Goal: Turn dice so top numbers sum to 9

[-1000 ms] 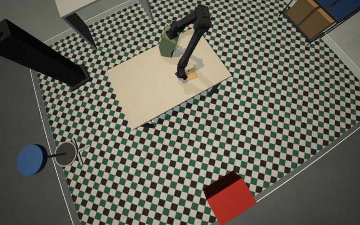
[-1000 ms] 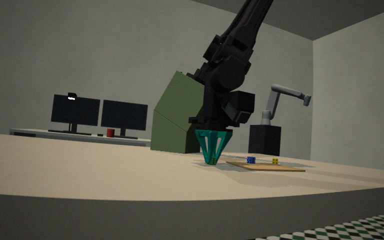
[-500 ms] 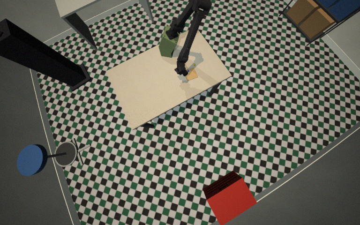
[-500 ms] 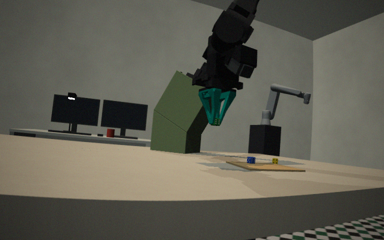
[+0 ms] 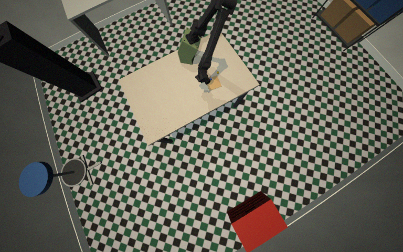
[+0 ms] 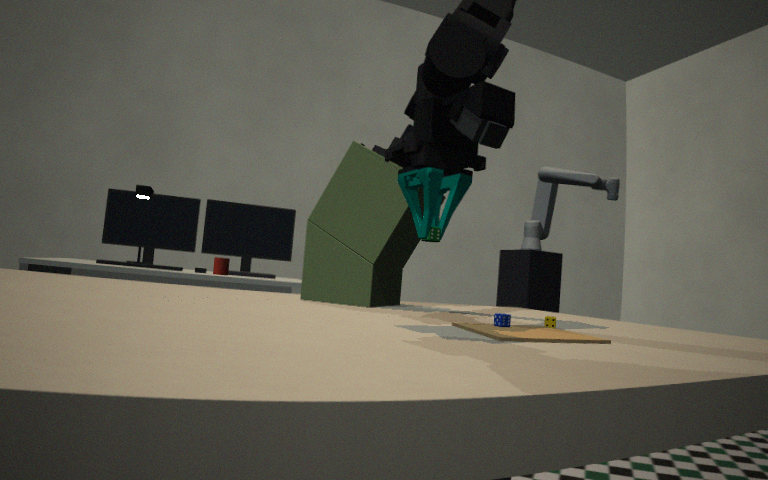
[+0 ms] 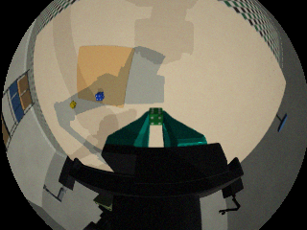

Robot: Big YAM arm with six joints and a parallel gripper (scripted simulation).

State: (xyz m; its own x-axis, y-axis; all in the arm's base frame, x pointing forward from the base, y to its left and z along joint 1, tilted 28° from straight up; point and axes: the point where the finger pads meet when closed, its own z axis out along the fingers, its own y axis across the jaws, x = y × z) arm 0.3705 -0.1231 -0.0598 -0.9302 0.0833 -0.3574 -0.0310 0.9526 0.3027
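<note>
Right now my hand is 3 cm short of the mat, 13 cm to the right of it and 11 cm above it. Round my hand: blue die (1 cm behind, 13 cm to the left, 10 cm below); then green die (right at my hand); then yellow die (4 cm behind, 24 cm to the left, 10 cm below).
</note>
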